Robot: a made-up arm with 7 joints. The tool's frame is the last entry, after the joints. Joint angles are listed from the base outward. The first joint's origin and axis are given. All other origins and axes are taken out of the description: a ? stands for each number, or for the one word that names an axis. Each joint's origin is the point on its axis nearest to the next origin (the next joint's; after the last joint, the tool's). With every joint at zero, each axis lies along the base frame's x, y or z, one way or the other. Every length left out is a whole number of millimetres.
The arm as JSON. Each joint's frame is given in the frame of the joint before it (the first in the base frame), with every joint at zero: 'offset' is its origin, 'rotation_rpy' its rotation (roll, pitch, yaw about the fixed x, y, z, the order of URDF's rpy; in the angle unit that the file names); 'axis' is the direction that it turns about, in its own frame. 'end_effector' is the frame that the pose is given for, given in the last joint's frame.
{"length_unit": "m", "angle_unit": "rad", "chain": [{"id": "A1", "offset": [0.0, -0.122, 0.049], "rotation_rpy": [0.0, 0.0, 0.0], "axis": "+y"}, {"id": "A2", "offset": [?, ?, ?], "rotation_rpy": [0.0, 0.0, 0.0], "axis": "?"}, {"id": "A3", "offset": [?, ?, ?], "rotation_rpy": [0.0, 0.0, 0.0], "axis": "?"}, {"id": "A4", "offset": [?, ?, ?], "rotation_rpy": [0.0, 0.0, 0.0], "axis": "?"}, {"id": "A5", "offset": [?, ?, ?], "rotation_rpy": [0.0, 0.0, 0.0], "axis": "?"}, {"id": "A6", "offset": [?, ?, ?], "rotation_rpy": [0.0, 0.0, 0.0], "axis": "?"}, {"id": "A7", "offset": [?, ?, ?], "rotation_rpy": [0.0, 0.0, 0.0], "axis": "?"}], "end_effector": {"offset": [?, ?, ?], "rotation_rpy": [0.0, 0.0, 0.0]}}
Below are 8 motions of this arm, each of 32 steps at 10 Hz.
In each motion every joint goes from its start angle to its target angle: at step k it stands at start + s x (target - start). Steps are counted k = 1, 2, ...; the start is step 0. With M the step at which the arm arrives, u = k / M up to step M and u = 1 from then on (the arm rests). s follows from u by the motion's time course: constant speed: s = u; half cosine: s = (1 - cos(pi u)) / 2; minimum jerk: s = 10 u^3 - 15 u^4 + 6 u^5.
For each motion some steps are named. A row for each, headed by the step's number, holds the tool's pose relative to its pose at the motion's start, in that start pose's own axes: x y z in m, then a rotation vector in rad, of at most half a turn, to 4 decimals.
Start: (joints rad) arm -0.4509 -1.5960 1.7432 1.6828 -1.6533 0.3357 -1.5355
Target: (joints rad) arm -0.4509 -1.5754 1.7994 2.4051 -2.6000 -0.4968 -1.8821
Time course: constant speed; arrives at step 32
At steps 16, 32:
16: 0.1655 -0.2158 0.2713 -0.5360 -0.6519 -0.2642
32: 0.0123 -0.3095 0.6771 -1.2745 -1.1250 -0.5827

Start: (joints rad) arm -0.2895 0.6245 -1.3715 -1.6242 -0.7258 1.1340 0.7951
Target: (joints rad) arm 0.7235 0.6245 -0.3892 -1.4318 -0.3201 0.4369 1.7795
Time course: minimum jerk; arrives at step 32
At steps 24, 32:
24: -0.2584 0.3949 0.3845 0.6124 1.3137 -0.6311
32: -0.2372 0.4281 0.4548 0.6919 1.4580 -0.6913

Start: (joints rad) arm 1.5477 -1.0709 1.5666 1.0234 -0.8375 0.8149 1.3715
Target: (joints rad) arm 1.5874 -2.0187 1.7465 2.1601 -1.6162 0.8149 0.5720
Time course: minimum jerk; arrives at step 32
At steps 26, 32:
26: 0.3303 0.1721 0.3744 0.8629 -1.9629 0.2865
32: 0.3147 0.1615 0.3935 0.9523 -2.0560 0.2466

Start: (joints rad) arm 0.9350 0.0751 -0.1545 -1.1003 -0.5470 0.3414 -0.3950
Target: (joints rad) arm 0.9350 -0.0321 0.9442 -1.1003 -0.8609 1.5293 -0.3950
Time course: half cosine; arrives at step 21
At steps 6, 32:
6: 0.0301 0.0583 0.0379 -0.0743 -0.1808 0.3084
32: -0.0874 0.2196 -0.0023 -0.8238 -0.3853 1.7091

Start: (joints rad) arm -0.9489 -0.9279 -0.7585 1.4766 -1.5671 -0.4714 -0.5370
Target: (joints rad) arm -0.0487 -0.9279 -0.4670 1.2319 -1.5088 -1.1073 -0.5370
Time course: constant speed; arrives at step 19
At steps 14, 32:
14: -0.2556 -0.4783 0.3295 -1.0651 0.3753 -0.0920
32: -0.2694 -0.5435 0.5480 -1.4543 0.4411 -0.0560

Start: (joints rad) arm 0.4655 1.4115 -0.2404 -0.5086 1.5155 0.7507 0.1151
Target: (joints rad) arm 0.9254 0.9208 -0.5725 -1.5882 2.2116 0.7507 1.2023
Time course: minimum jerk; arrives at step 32
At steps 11, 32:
11: -0.1122 0.1319 -0.0097 0.3812 0.1847 0.2541
32: -0.4450 0.2307 0.0408 0.9587 0.5656 1.9287

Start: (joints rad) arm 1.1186 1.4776 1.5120 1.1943 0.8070 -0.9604 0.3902
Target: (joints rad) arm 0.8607 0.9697 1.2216 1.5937 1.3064 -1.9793 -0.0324
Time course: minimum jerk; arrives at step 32
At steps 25, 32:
25: 0.1301 -0.0907 0.0794 -0.3968 -0.2542 -0.5246
32: 0.1422 -0.1025 0.0925 -0.4325 -0.2942 -0.5625

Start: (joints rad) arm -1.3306 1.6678 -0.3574 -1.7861 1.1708 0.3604 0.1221
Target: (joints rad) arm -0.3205 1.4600 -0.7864 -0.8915 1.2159 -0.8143 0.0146
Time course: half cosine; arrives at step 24
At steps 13, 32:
13: -0.3589 0.0972 0.0614 -0.2576 0.7923 -0.4004
32: -0.5118 0.1590 0.2651 -0.6366 1.2021 -0.3811

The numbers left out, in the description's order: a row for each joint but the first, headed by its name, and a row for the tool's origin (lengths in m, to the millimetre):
A2: xyz -0.06 0.0 -0.013, axis +z
A3: xyz -0.017 0.145 0.0, axis -x
A4: xyz 0.0 0.266 0.028, axis +z
A5: xyz 0.104 -0.083 0.0, axis +y
A6: xyz 0.089 0.0 0.141, axis +z
A7: xyz 0.049 -0.022 0.0, axis +y
tool: xyz 0.071 0.0 -0.366

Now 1 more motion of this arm.
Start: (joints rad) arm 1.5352 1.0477 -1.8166 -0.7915 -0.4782 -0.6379 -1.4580
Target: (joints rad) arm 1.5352 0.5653 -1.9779 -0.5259 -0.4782 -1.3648 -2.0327
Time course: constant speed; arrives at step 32
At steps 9, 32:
9: 0.0281 -0.0774 0.0099 -0.1570 -0.1007 -0.1667
32: 0.0146 -0.2565 0.0877 -0.6050 -0.2228 -0.4283

